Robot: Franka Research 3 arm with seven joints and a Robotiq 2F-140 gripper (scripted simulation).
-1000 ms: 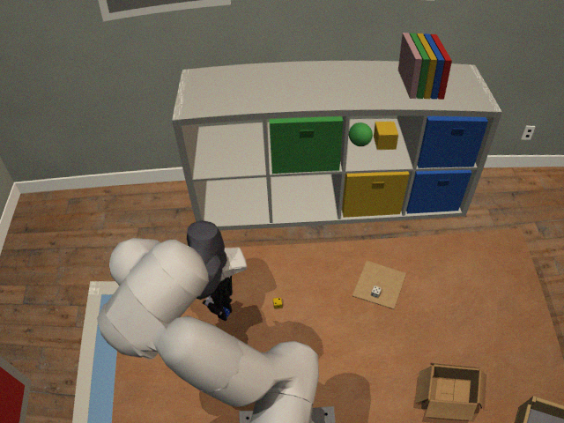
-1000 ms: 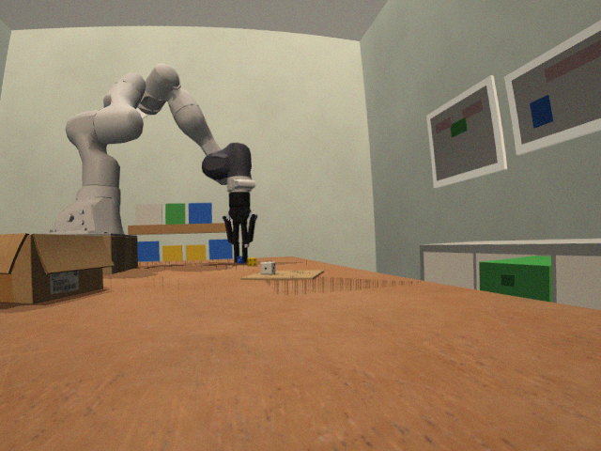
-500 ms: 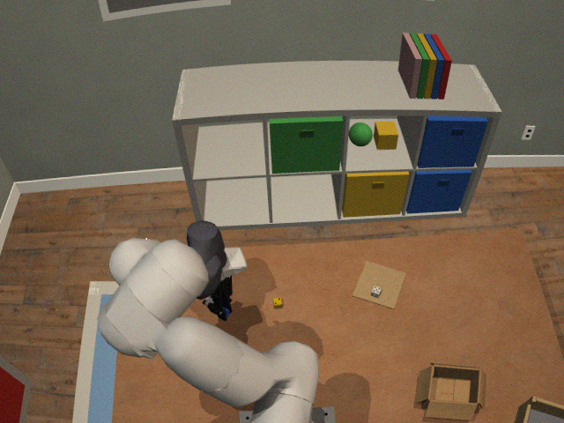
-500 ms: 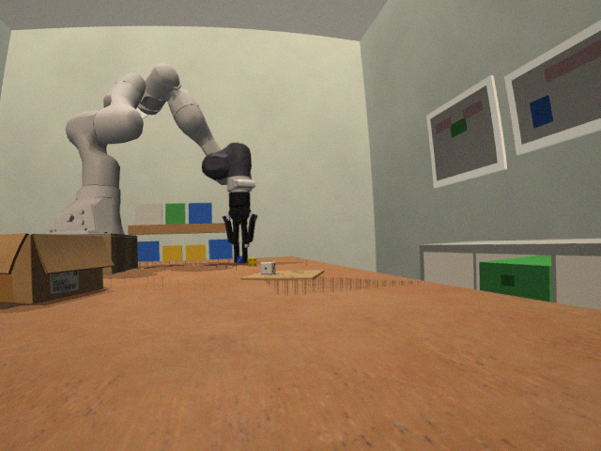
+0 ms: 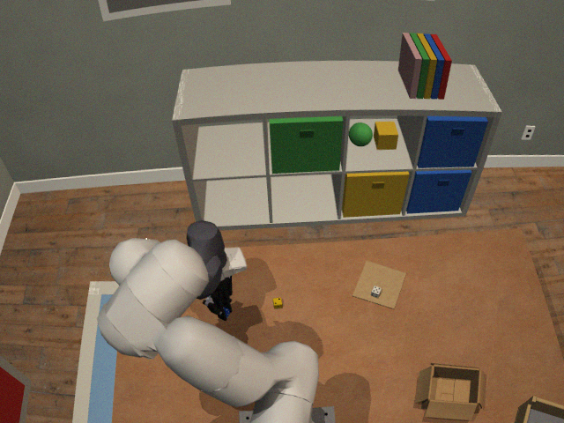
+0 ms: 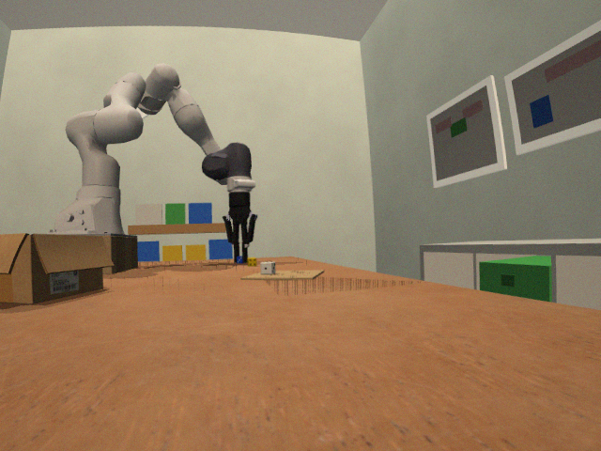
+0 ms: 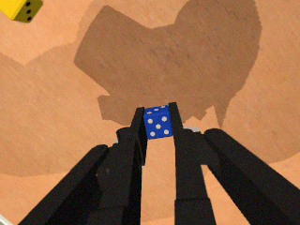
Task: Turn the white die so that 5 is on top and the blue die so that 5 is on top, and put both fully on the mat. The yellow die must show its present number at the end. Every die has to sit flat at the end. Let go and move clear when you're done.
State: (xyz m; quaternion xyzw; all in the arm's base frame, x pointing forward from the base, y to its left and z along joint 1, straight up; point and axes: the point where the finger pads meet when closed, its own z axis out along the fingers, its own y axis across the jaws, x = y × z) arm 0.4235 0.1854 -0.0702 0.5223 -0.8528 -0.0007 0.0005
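The tan mat is 90 mm ahead of my hand, 480 mm to the right of it and 30 mm below it. From my hand the other things lie so: yellow die 30 mm ahead, 160 mm to the right, 20 mm below; blue die 20 mm below; white die 60 mm ahead, 460 mm to the right, 20 mm below.
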